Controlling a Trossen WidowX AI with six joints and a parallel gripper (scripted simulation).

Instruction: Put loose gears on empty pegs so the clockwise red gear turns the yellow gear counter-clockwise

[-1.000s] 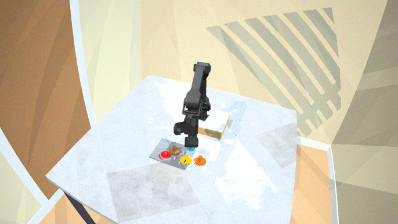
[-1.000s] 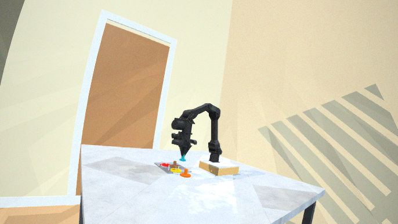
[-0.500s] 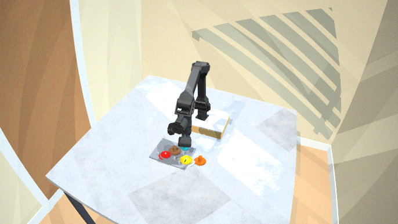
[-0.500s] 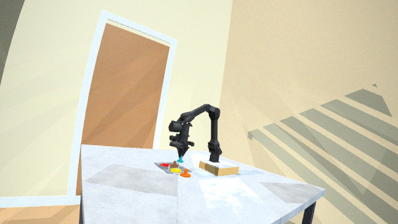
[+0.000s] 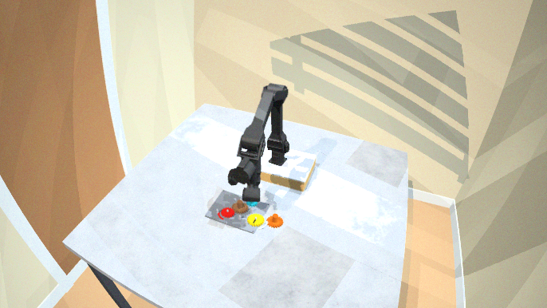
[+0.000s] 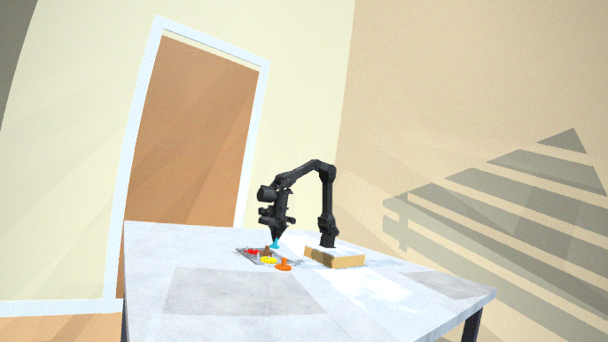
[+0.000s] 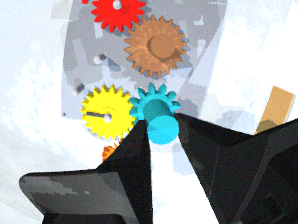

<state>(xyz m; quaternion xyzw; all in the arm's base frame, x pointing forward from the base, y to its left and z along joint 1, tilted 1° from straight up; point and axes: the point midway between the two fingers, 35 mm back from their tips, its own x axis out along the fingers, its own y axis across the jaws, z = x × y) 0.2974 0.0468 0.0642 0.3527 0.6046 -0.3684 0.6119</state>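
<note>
The brown gear lies 1 cm ahead of my gripper tip, 5 cm to the right of it and 6 cm below it. From my gripper tip the other things lie so: yellow gear: 3 cm ahead, 4 cm to the left, 7 cm below; small cyan gear: 1 cm below; red gear: 6 cm ahead, 7 cm to the right, 7 cm below.
</note>
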